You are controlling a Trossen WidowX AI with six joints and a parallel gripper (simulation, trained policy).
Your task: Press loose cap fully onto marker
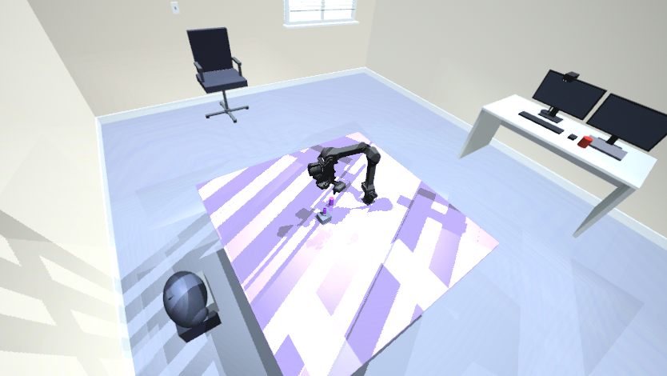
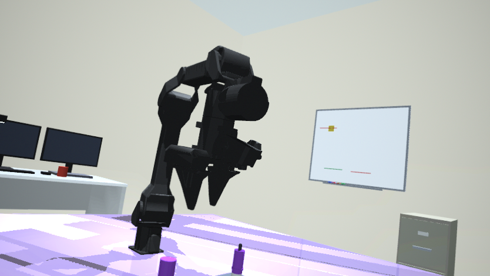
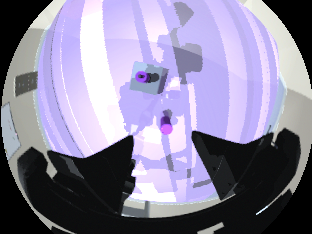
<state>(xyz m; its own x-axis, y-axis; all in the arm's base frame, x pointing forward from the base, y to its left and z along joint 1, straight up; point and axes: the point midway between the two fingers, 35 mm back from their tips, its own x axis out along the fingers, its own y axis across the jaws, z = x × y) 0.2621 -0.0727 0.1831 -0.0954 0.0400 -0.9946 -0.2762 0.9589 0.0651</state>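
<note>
My gripper tip is now 40 mm past the purple cap, 20 mm to the left of it and 120 mm above it.
</note>
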